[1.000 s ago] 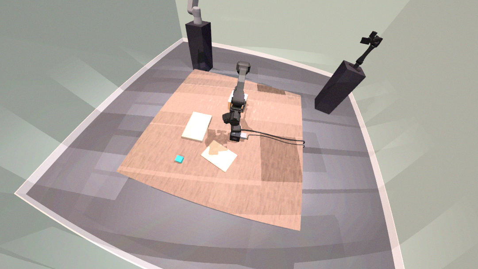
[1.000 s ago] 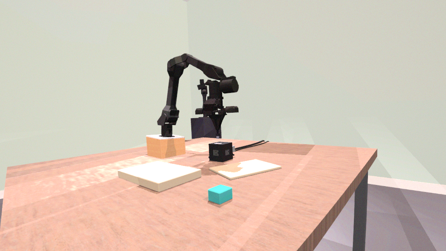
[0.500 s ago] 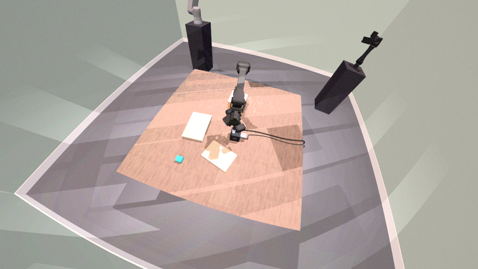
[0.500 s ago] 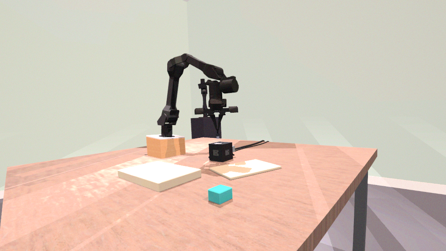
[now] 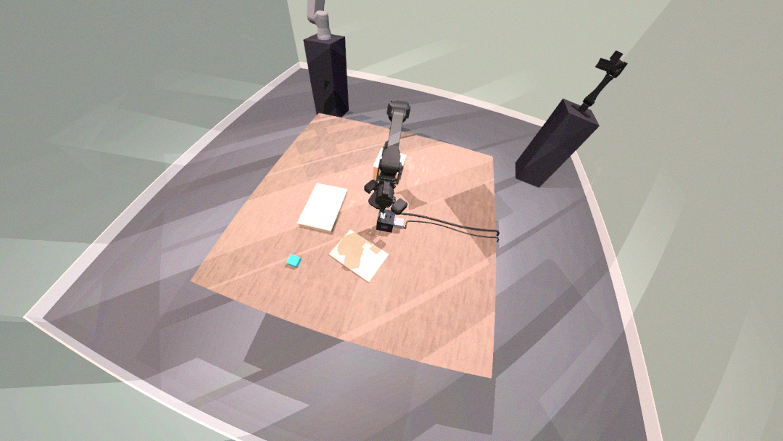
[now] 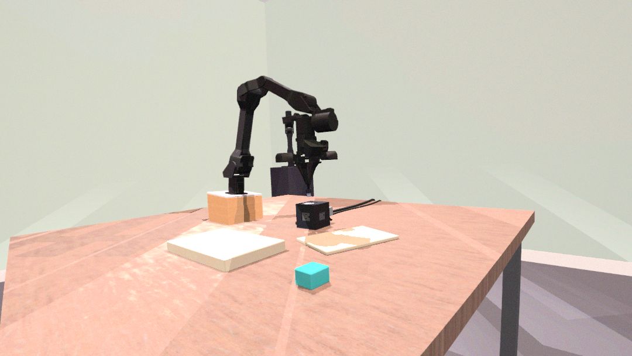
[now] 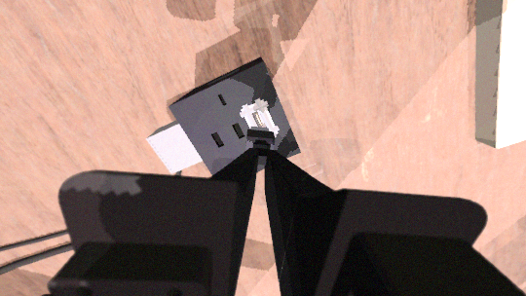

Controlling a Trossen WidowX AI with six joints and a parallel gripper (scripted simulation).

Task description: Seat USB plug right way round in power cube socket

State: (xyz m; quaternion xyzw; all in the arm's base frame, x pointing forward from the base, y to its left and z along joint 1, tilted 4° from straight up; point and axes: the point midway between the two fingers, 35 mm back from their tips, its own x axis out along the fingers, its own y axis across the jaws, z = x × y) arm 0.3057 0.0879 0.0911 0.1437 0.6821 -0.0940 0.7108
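Now: gripper tip 2 cm above the dark USB plug. Also, from my gripper tip: teal block 33 cm ahead, 28 cm to the right, 12 cm below; then thick white slab 30 cm to the right, 12 cm below, 3 cm ahead; then thin cream board 19 cm ahead, 13 cm below, 3 cm to the right.
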